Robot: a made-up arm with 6 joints. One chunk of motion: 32 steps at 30 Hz.
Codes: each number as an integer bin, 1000 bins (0 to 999) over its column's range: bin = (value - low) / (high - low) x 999, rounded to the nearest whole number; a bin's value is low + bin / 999 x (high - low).
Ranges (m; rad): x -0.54..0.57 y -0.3..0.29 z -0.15..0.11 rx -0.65..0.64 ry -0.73..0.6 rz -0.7..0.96
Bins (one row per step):
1: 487 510 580 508 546 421
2: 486 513 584 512 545 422
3: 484 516 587 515 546 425
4: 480 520 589 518 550 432
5: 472 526 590 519 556 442
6: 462 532 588 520 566 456
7: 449 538 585 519 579 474
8: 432 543 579 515 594 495
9: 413 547 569 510 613 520
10: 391 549 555 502 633 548
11: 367 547 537 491 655 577
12: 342 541 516 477 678 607
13: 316 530 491 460 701 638
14: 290 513 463 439 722 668
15: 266 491 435 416 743 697
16: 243 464 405 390 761 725
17: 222 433 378 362 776 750
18: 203 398 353 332 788 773
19: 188 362 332 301 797 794
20: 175 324 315 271 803 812
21: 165 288 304 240 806 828
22: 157 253 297 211 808 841
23: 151 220 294 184 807 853
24: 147 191 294 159 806 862
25: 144 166 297 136 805 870
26: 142 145 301 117 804 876
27: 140 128 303 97 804 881
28: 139 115 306 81 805 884
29: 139 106 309 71 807 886
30: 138 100 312 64 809 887
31: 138 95 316 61 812 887
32: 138 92 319 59 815 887
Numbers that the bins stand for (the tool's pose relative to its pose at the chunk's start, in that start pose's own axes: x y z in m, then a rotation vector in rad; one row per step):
1: 0.0011 0.0012 0.0010 0.0060 -0.0031 -0.0004
2: 0.0000 0.0030 0.0020 0.0111 -0.0044 0.0012
3: -0.0022 0.0047 0.0028 0.0150 -0.0031 0.0062
4: -0.0067 0.0071 0.0033 0.0189 0.0022 0.0178
5: -0.0156 0.0107 0.0036 0.0202 0.0102 0.0345
6: -0.0267 0.0142 0.0030 0.0215 0.0235 0.0577
7: -0.0411 0.0177 0.0023 0.0202 0.0408 0.0876
8: -0.0600 0.0207 0.0007 0.0150 0.0608 0.1225
9: -0.0811 0.0231 -0.0019 0.0086 0.0861 0.1641
10: -0.1056 0.0242 -0.0056 -0.0018 0.1127 0.2106
11: -0.1322 0.0231 -0.0102 -0.0160 0.1420 0.2588
12: -0.1600 0.0195 -0.0157 -0.0341 0.1726 0.3086
13: -0.1889 0.0130 -0.0222 -0.0560 0.2033 0.3601
14: -0.2178 0.0030 -0.0295 -0.0831 0.2312 0.4100
15: -0.2444 -0.0100 -0.0368 -0.1128 0.2592 0.4582
16: -0.2700 -0.0260 -0.0446 -0.1464 0.2831 0.5047
17: -0.2933 -0.0443 -0.0516 -0.1826 0.3031 0.5462
18: -0.3144 -0.0649 -0.0581 -0.2213 0.3191 0.5845
19: -0.3311 -0.0862 -0.0636 -0.2613 0.3311 0.6194
20: -0.3456 -0.1086 -0.0680 -0.3001 0.3391 0.6493
21: -0.3567 -0.1299 -0.0709 -0.3401 0.3431 0.6759
22: -0.3656 -0.1506 -0.0727 -0.3775 0.3457 0.6975
23: -0.3722 -0.1701 -0.0735 -0.4124 0.3444 0.7174
24: -0.3767 -0.1872 -0.0735 -0.4447 0.3431 0.7324
25: -0.3800 -0.2020 -0.0727 -0.4744 0.3417 0.7456
26: -0.3822 -0.2144 -0.0717 -0.4989 0.3404 0.7556
27: -0.3844 -0.2244 -0.0711 -0.5247 0.3404 0.7639
28: -0.3856 -0.2321 -0.0704 -0.5454 0.3417 0.7689
29: -0.3856 -0.2374 -0.0696 -0.5583 0.3444 0.7722
30: -0.3867 -0.2409 -0.0688 -0.5674 0.3470 0.7739
31: -0.3867 -0.2439 -0.0678 -0.5712 0.3510 0.7739
32: -0.3867 -0.2457 -0.0670 -0.5738 0.3550 0.7739

